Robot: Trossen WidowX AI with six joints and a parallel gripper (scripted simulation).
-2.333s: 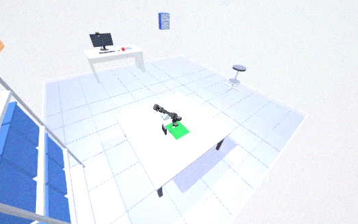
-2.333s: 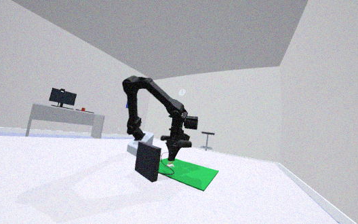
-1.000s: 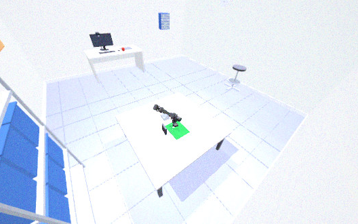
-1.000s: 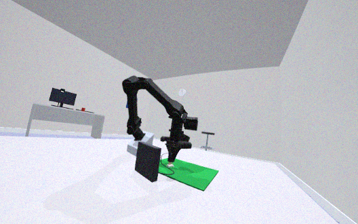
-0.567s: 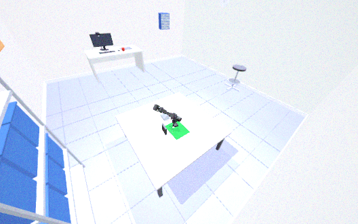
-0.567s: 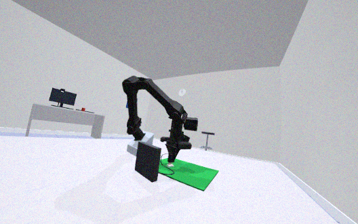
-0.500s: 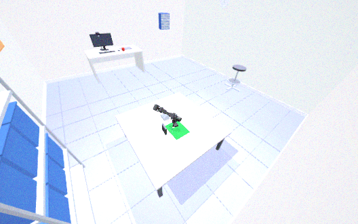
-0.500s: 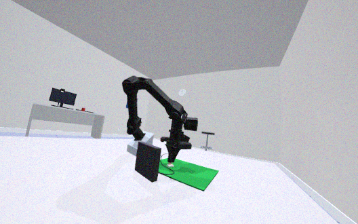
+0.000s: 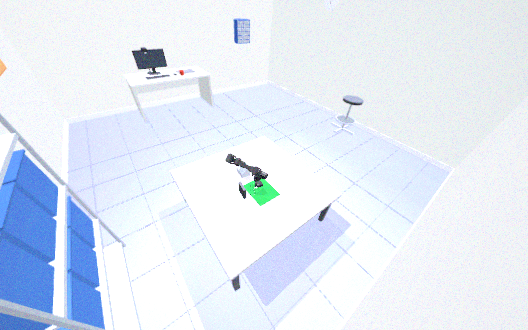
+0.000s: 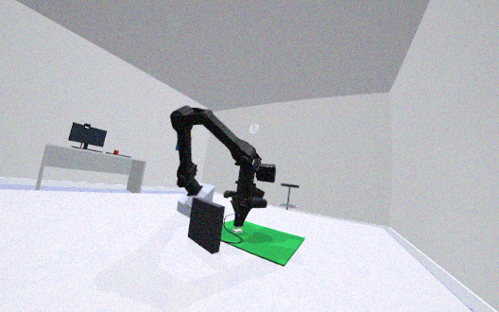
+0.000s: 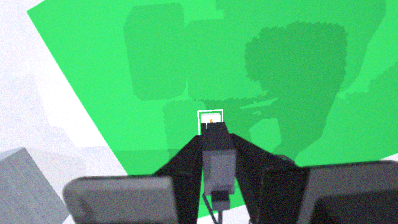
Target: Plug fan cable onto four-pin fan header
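The fan header is 4 cm below my gripper tip and 1 cm to the right of it. Also, from my gripper tip: dark grey fan plug (1 cm to the right, 1 cm above); then dark fan (16 cm to the right, 2 cm behind, 2 cm above); then green board (6 cm ahead, 5 cm below, 1 cm to the left).
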